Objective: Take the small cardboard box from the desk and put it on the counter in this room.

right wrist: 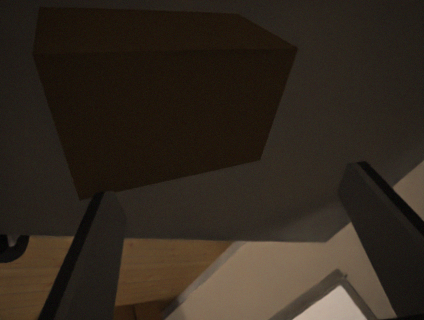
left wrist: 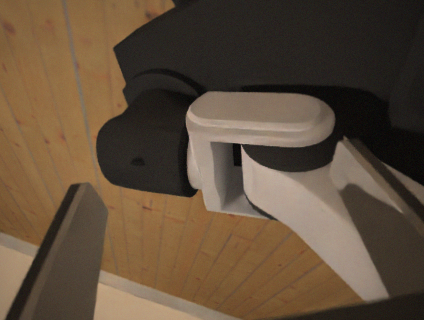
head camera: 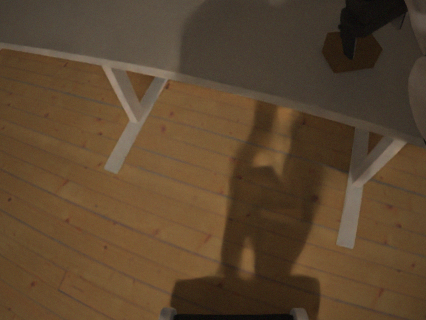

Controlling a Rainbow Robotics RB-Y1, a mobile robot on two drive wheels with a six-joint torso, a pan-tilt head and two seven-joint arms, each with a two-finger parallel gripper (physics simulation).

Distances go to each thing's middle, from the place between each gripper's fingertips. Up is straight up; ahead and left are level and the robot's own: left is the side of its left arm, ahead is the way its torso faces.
My right hand is 4 cm above the small brown cardboard box (head camera: 368,50), 2 cm to the right of it and 2 cm short of it.
Now: the small brown cardboard box 840 mm ahead of my left hand, 450 mm to the right of it and 450 mm above it.
